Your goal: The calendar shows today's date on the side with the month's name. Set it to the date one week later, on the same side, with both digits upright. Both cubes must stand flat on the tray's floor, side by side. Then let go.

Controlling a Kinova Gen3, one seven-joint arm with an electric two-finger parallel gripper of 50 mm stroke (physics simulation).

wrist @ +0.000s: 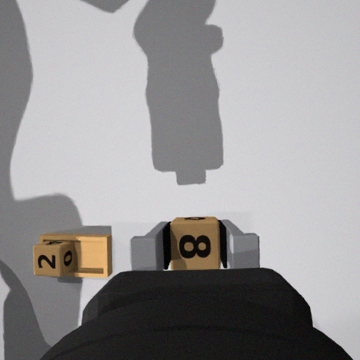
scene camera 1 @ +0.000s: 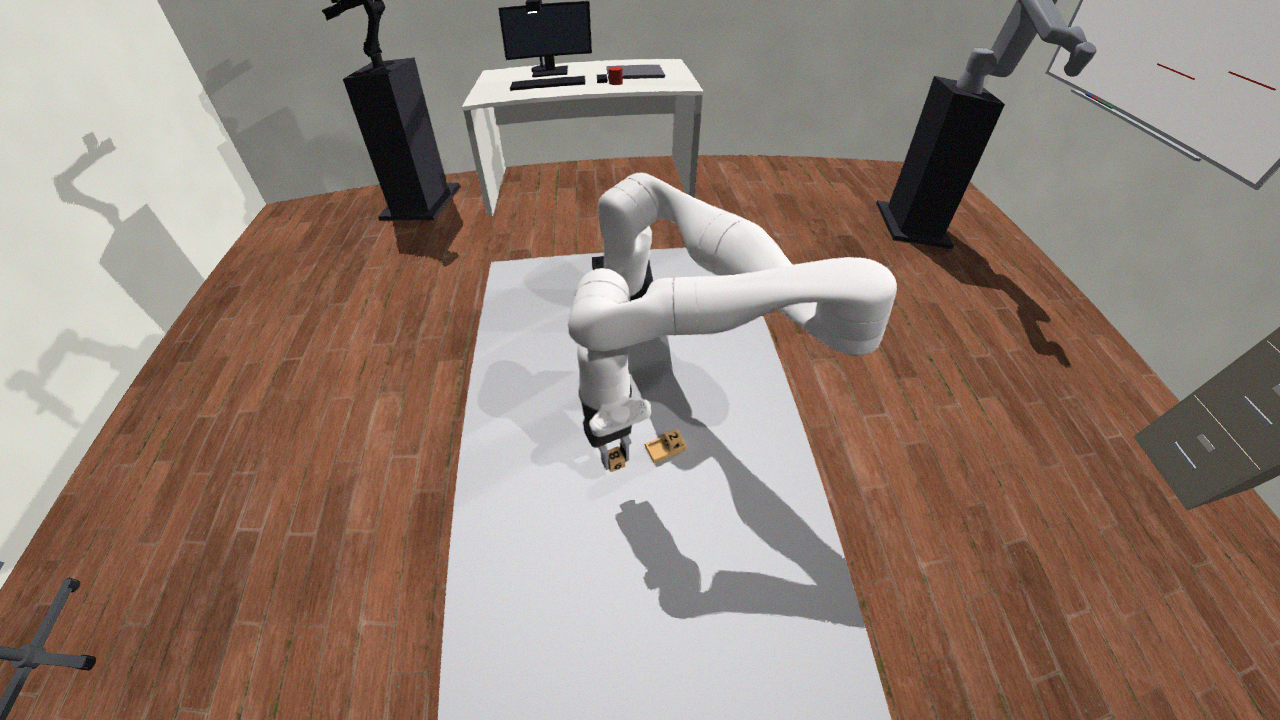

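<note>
My gripper [scene camera 1: 615, 457] [wrist: 194, 237] is shut on a wooden cube [scene camera 1: 616, 461] [wrist: 200, 255] and holds it raised above the mat, beside the tray and apart from it. An 8 shows on this cube's top, lying sideways in the wrist view; a second digit shows on a side face, strongly foreshortened there. The wooden tray [scene camera 1: 658, 454] [wrist: 109, 256] lies to the right of the gripper in the scene view, left in the wrist view. The other cube [scene camera 1: 674, 439] [wrist: 48, 260] stands in one end of it, 2 on top and 0 on the side towards the tray's empty half.
The tray lies on the pale mat [scene camera 1: 537, 573] [wrist: 300, 125], with arm shadows across it. The arm [scene camera 1: 733, 300] reaches over from its base behind. A white desk [scene camera 1: 581, 80], two black pedestals [scene camera 1: 398, 134] [scene camera 1: 944, 152] and a cabinet [scene camera 1: 1226, 429] stand farther off.
</note>
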